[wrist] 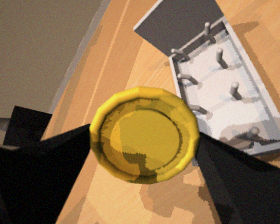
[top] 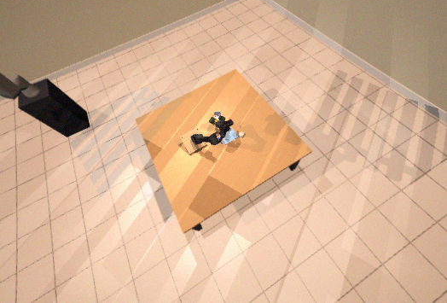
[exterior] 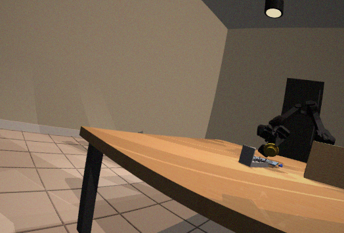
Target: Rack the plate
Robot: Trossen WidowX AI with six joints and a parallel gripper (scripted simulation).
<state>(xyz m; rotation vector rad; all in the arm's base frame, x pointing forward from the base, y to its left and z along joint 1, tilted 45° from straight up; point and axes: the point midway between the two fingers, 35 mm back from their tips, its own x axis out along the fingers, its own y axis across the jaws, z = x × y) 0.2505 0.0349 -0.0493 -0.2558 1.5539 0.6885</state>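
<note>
Now: the grey dish rack 5 cm ahead of my gripper tip, 3 cm to the left of it and 5 cm below it. From my gripper tip the other things lie so: blue spoon (4 cm behind, 18 cm to the right, 7 cm below); then yellow plate (1 cm to the right); then light blue mat (6 cm ahead, 18 cm to the right, 7 cm below).
</note>
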